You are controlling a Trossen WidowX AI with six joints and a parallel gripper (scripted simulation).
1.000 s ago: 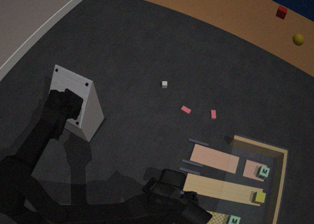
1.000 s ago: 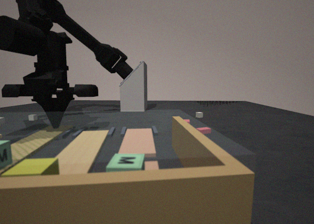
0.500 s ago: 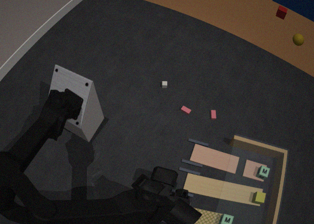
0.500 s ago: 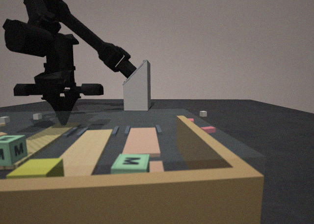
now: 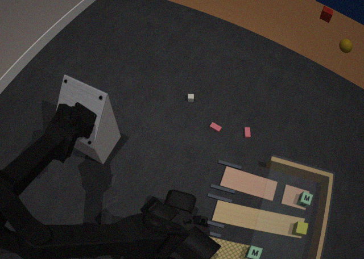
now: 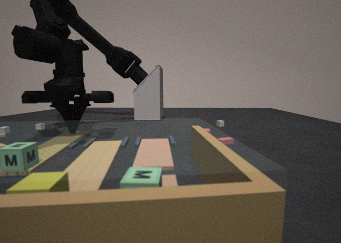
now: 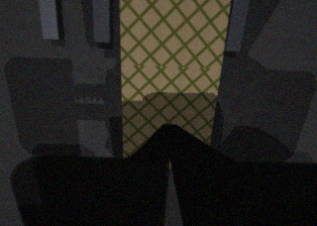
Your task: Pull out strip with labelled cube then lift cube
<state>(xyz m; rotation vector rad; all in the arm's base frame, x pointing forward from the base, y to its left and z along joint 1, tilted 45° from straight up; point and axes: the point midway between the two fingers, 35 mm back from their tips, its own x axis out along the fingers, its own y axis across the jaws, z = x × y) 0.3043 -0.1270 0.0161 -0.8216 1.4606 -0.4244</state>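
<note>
The green cross-hatched strip is 90 mm ahead of my gripper tip and 20 mm to the left of it.
</note>
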